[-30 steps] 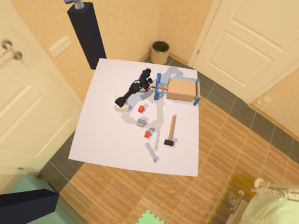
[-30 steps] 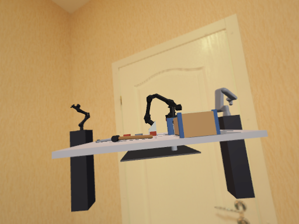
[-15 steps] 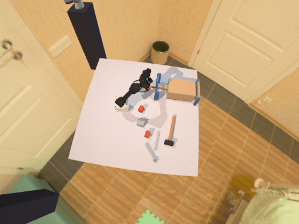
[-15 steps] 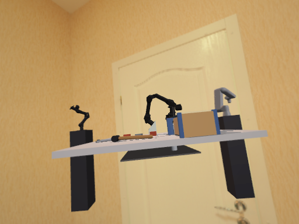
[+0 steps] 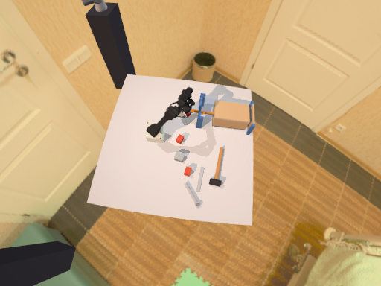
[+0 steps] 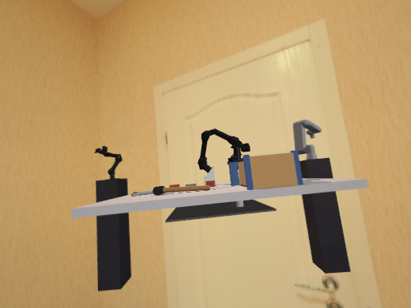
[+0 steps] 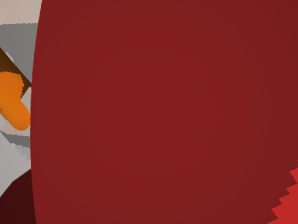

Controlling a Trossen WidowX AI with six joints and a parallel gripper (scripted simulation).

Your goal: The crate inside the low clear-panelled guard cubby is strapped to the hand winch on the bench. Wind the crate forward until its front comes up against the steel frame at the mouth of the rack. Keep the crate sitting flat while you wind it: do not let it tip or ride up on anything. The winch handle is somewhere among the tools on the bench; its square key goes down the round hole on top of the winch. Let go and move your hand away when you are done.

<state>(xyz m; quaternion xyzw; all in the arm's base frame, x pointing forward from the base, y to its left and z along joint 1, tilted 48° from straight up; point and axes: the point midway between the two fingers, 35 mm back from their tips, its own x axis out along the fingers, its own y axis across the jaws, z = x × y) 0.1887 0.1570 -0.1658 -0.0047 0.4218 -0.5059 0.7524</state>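
Right now the winch handle is 10 mm ahead of my gripper tip, 10 mm to the right of it and 20 mm above it. From my gripper tip the other things lie so: red knob 30 mm ahead, 40 mm to the right, 50 mm above; blue frame 130 mm ahead, 50 mm to the left, 20 mm above; white winch 40 mm behind, 30 mm to the left, 60 mm below.
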